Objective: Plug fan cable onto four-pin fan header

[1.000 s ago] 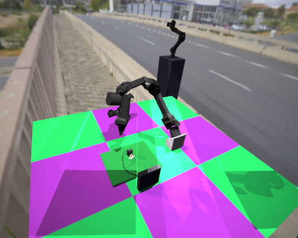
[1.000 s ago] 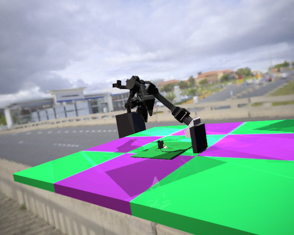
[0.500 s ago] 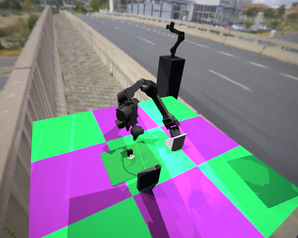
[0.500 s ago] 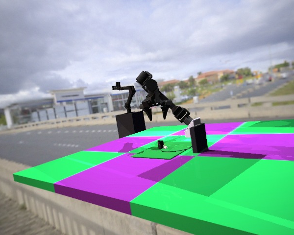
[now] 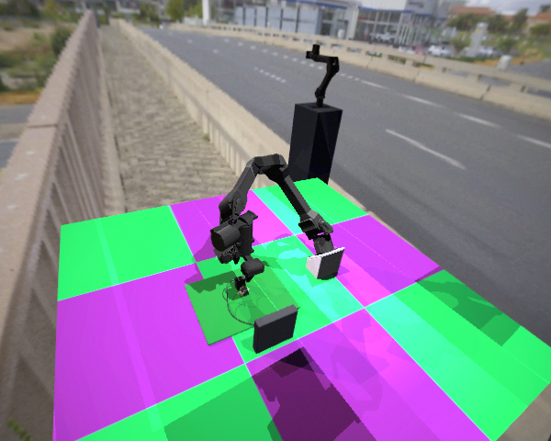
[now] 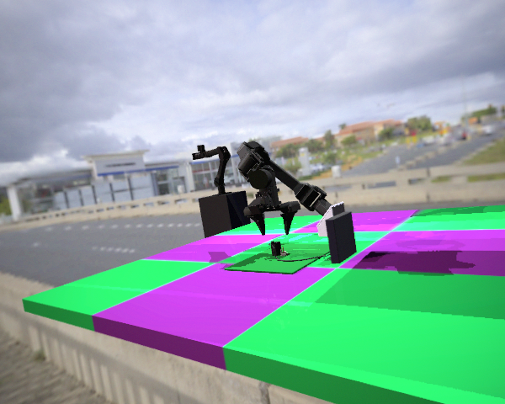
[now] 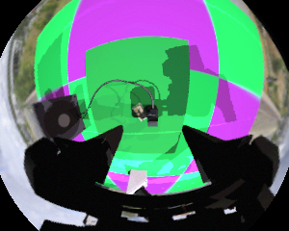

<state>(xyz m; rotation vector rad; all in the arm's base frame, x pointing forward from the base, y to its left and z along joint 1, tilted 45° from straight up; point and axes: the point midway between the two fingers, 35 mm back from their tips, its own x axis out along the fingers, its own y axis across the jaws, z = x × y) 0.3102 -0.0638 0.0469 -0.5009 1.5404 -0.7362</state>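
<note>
Right now my gripper tip is 40 mm above the dark plug. Also, from my gripper tip: dark green board: 20 mm ahead, 40 mm to the left, 80 mm below; then dark fan: 30 mm ahead, 220 mm to the left, 10 mm below.
</note>
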